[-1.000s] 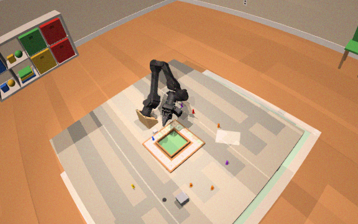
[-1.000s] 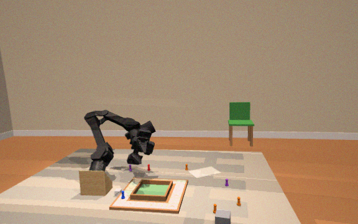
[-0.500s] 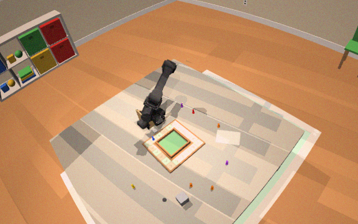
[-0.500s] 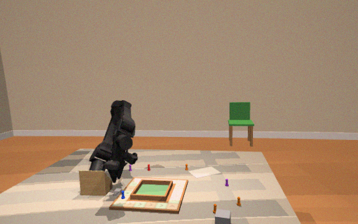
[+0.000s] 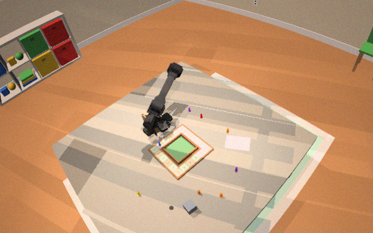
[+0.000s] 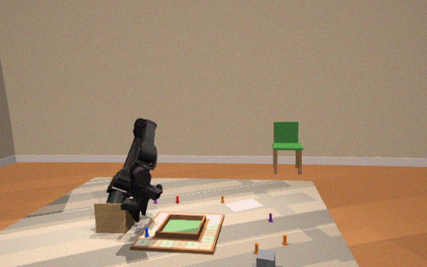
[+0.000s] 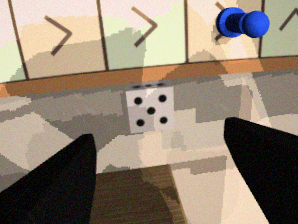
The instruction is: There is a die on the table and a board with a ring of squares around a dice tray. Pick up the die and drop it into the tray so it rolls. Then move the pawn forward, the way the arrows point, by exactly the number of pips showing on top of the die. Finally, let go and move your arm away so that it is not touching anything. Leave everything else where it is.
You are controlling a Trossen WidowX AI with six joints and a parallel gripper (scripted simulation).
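My gripper tip is 4 cm above the white die. Round my gripper tip: blue pawn: 5 cm ahead, 4 cm to the right, 3 cm below; red pawn: 2 cm ahead, 30 cm to the left, 4 cm below; green dice tray: 15 cm ahead, 4 cm to the left, 5 cm below.
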